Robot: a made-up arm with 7 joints. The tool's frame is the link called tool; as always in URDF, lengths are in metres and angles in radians. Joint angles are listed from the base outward. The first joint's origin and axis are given. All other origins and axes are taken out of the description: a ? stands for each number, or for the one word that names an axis. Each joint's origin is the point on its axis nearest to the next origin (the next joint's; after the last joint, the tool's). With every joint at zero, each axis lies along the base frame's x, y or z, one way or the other. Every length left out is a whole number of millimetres.
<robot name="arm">
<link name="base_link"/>
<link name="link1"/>
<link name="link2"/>
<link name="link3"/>
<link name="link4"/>
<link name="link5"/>
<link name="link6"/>
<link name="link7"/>
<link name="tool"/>
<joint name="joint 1" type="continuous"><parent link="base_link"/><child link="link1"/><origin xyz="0 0 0.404" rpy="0 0 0"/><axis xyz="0 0 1"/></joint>
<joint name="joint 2" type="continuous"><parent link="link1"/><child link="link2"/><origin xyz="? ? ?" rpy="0 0 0"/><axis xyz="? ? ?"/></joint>
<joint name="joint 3" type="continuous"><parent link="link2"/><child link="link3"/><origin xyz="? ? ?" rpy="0 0 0"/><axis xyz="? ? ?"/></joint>
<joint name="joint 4" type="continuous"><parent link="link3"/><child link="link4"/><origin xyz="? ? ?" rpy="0 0 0"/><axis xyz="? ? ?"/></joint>
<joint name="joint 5" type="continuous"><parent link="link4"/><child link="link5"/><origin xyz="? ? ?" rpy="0 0 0"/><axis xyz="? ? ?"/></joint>
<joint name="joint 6" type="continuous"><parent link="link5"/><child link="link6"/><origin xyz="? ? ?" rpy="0 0 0"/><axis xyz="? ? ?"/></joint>
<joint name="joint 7" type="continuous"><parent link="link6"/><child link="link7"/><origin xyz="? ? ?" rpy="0 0 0"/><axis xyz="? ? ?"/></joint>
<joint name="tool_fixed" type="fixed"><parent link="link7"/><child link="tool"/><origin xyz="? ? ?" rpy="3.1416 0 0"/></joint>
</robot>
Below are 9 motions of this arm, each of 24 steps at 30 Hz.
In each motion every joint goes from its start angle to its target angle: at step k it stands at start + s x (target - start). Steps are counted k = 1, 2, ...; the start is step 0. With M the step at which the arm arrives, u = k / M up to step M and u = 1 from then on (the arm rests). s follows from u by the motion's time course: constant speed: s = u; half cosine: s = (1 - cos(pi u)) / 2; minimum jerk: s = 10 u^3 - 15 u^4 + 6 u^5.
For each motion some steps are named. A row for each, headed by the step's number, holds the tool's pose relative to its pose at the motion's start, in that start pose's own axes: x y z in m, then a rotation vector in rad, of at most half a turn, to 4 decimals.
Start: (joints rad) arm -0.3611 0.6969 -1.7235 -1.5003 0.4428 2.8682 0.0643
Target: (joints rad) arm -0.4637 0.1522 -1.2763 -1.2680 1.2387 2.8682 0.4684
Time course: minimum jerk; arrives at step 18
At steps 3, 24:
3: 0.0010 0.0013 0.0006 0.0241 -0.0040 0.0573
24: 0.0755 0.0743 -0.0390 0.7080 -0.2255 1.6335

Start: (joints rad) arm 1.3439 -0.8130 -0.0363 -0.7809 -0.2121 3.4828 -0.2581
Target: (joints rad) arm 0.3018 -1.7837 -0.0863 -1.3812 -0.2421 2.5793 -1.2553
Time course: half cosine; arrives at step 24
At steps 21, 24:
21: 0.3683 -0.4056 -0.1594 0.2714 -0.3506 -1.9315
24: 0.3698 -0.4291 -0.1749 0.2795 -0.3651 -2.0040

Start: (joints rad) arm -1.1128 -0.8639 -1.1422 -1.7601 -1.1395 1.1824 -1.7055
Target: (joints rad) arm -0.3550 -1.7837 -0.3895 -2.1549 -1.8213 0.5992 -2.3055
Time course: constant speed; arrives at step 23
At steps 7, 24:
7: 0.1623 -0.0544 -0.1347 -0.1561 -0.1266 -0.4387
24: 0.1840 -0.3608 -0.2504 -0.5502 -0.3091 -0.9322

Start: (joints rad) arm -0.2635 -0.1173 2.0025 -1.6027 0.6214 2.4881 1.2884
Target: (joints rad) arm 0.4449 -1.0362 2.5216 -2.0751 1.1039 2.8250 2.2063
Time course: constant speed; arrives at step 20
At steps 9, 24:
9: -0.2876 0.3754 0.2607 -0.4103 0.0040 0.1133
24: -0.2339 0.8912 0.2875 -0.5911 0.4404 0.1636

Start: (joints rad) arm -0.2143 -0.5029 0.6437 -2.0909 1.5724 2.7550 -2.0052
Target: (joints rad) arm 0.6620 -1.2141 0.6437 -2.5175 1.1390 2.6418 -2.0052
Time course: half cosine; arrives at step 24
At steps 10, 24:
10: 0.1615 -0.1462 -0.0301 0.2005 0.1449 -0.3571
24: 0.3299 -0.3397 -0.2202 0.3407 0.4628 -0.8996

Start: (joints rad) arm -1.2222 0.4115 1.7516 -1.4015 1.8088 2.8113 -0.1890
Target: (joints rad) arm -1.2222 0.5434 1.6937 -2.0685 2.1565 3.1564 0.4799
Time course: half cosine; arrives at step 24
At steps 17, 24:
17: 0.0274 0.3347 -0.0969 -0.3647 0.5433 0.9894
24: 0.0126 0.4052 -0.1398 -0.4331 0.7257 1.1994

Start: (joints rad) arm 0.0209 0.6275 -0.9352 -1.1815 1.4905 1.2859 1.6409
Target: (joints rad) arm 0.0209 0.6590 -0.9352 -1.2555 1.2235 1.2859 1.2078
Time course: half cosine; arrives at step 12
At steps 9, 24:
9: 0.0592 -0.0184 0.0123 -0.0475 0.2128 -0.2252
24: 0.0694 -0.0210 0.0143 -0.0652 0.2474 -0.2636

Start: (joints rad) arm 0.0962 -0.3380 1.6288 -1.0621 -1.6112 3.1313 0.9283
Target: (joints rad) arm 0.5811 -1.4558 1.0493 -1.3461 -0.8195 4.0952 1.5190
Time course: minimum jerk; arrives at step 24
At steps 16, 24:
16: 0.2287 -0.2759 -0.2094 0.8680 0.4624 0.2013
24: 0.2878 -0.3017 -0.3021 1.0910 0.5873 0.2019

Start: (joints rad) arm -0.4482 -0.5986 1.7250 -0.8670 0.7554 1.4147 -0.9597
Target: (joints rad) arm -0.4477 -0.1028 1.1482 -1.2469 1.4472 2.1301 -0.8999
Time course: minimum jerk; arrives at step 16
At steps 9, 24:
9: -0.4063 0.1401 -0.1638 -0.2786 0.7657 0.5356
24: -0.7150 0.1352 -0.1659 -0.4972 1.2157 0.9807

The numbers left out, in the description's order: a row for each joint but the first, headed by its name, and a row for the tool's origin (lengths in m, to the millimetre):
joint 2: xyz 0 0 0, axis 0 1 0
joint 3: xyz 0 0 0.218, axis 0 0 1
joint 4: xyz 0.071 0 0, axis 0 -1 0
joint 5: xyz -0.13 0 0.607, axis 0 0 1
joint 6: xyz 0 0 0, axis 0 -1 0
joint 7: xyz 0.073 0 0, axis 0 0 -1
tool: xyz 0 0 0

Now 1 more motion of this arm.
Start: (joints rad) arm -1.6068 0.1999 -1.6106 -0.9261 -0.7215 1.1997 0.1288
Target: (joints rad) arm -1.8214 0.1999 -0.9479 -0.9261 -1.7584 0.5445 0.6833
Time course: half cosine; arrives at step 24
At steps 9, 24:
9: -0.0212 -0.0491 -0.0269 -0.2675 -0.0685 0.2049
24: -0.0965 -0.1158 -0.1048 -0.7541 -0.0069 0.8868

